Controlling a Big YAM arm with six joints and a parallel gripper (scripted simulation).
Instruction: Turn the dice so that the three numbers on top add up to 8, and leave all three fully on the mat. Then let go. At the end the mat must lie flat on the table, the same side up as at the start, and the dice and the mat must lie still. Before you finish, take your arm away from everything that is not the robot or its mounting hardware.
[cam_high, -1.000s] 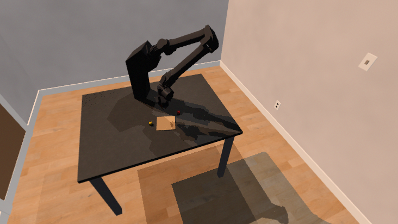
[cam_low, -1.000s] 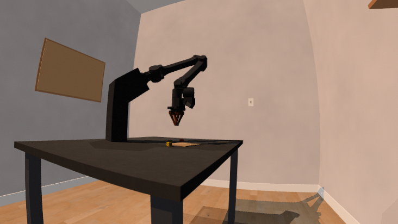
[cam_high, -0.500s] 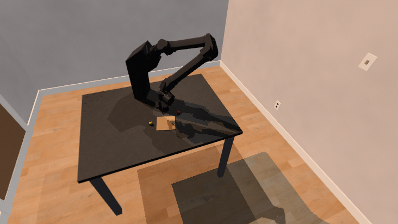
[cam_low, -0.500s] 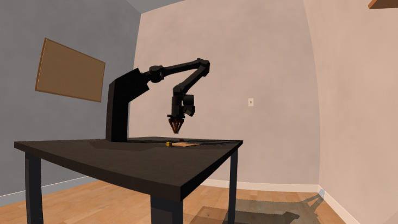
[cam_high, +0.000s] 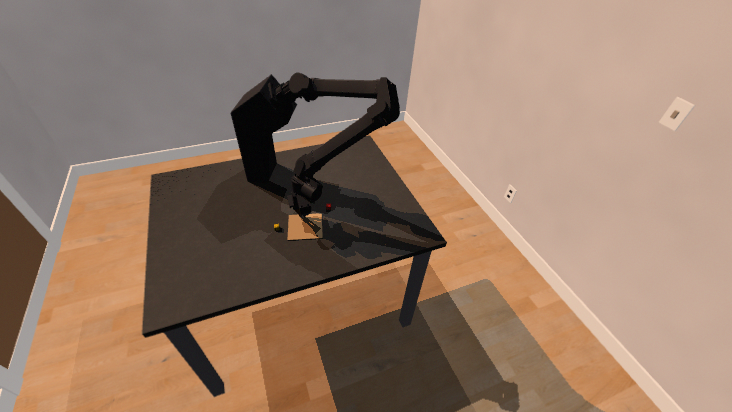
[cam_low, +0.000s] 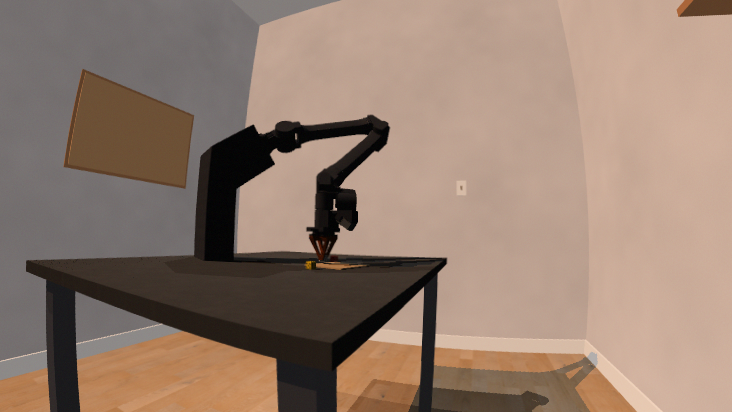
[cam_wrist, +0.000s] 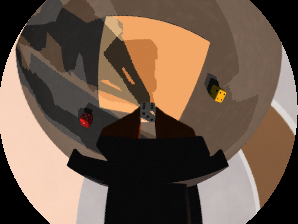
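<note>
Now: the white die right at my hand. Round my hand: yellow die (110 mm to the right, 40 mm ahead, 10 mm below); tan mat (50 mm ahead, 20 mm below); red die (120 mm to the left, 40 mm behind, 10 mm below).
</note>
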